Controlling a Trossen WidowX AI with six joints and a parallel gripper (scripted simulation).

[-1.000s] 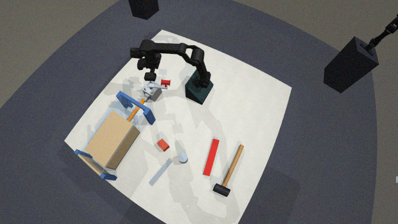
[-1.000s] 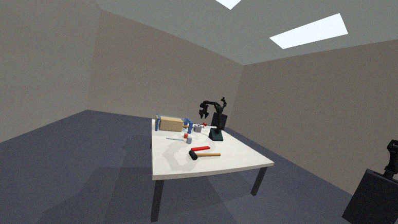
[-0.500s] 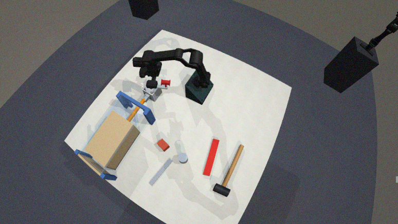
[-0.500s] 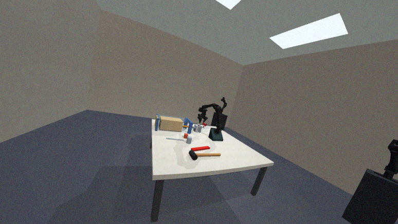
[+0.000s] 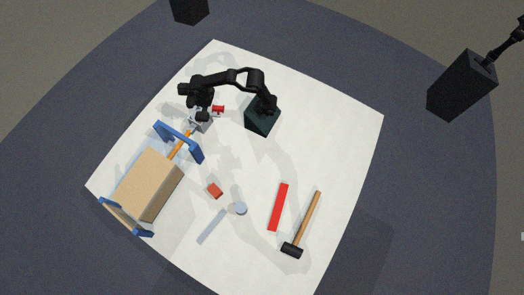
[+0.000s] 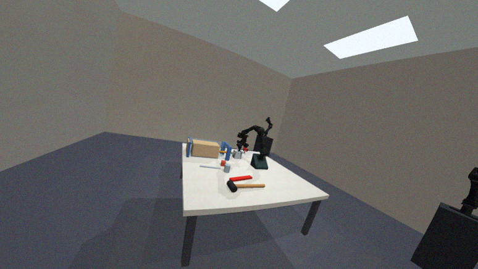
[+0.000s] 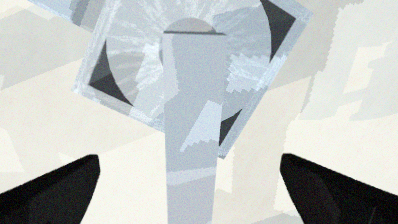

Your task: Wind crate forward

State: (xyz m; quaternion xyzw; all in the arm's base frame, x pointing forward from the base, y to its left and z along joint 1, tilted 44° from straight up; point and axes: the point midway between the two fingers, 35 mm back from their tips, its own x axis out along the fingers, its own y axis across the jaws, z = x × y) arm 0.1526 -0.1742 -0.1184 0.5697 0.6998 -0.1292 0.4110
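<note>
My gripper tip is now 10 mm past the winch handle and 10 mm to the right of it. Also, from my gripper tip: grey winch (10 mm ahead, 50 mm to the right, 70 mm below); then blue frame post (180 mm ahead, 50 mm to the right); then red knob (20 mm behind, 50 mm to the left, 30 mm above).
</note>
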